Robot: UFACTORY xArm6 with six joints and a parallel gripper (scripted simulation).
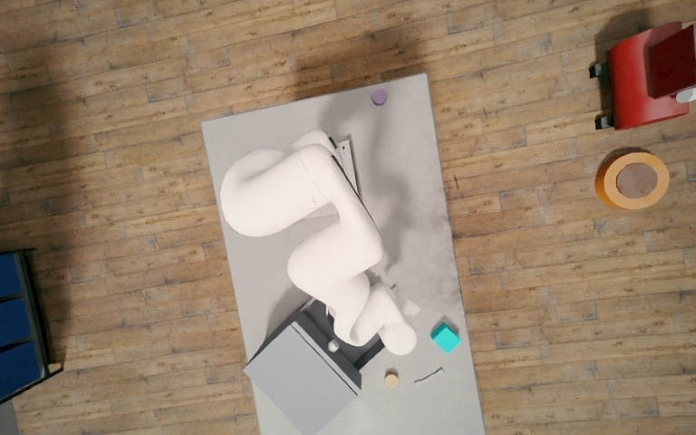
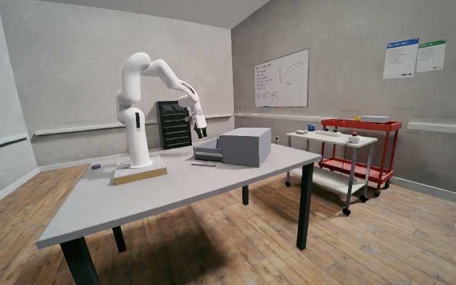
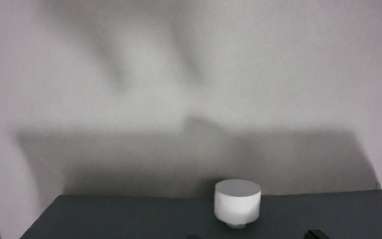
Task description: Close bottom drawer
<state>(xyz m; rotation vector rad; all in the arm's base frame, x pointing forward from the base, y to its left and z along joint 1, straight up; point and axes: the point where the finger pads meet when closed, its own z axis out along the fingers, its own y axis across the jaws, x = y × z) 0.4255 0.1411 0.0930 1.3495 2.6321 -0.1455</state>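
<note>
My hand is 110 mm above the drawer, 100 mm to the left of it and 80 mm short of it. Round my hand: teal cube (220 mm to the left, 200 mm ahead, 120 mm below); thin grey strip (240 mm to the right, 130 mm below, 100 mm behind); grey cabinet (190 mm to the right, 140 mm ahead, 60 mm below).
</note>
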